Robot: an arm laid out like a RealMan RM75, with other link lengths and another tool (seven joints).
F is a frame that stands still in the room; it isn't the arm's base.
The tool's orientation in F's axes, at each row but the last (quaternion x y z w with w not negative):
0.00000, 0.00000, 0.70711, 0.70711
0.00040, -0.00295, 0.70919, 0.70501
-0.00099, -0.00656, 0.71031, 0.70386
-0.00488, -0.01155, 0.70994, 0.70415
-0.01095, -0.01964, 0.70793, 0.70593
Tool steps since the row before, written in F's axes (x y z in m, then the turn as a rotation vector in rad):
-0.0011, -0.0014, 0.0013, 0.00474, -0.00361, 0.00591
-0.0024, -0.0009, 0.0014, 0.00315, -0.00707, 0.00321
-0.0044, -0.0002, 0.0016, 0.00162, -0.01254, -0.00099
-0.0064, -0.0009, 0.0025, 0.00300, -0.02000, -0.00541
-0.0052, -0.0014, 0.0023, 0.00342, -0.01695, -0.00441
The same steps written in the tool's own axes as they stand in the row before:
-0.0014, 0.0011, 0.0013, -0.00361, -0.00474, 0.00591
-0.0009, 0.0024, 0.0014, -0.00707, -0.00312, 0.00323
-0.0001, 0.0044, 0.0016, -0.01256, -0.00150, -0.00091
-0.0008, 0.0063, 0.0027, -0.02007, -0.00271, -0.00529
-0.0014, 0.0051, 0.0025, -0.01701, -0.00318, -0.00434

